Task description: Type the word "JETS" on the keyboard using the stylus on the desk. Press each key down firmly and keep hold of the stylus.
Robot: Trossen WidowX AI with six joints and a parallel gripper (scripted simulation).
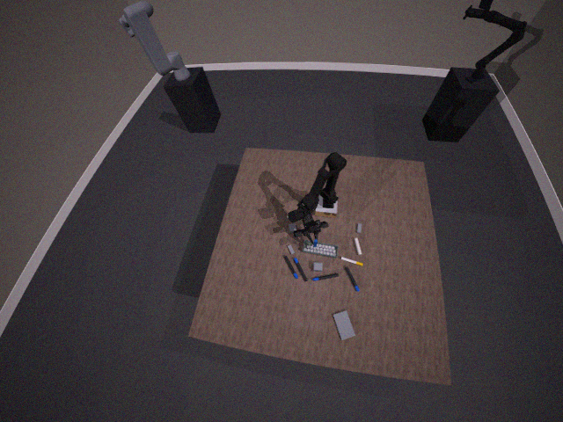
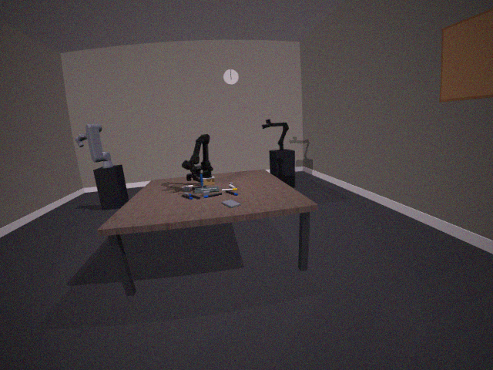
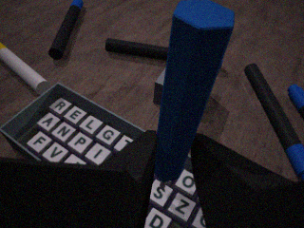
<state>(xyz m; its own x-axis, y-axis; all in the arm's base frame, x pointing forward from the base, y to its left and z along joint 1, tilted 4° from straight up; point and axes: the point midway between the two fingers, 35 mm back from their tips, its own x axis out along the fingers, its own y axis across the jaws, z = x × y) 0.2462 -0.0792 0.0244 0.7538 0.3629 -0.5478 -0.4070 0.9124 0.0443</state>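
The black bar is 100 mm behind my gripper tip, 70 mm below it and 30 mm to the right of it. From my gripper tip the other things lie so: yellow marker: 220 mm to the left, 80 mm below, 60 mm ahead; then grey block: 110 mm ahead, 70 mm below, 20 mm to the left; then blue stylus: 20 mm below.
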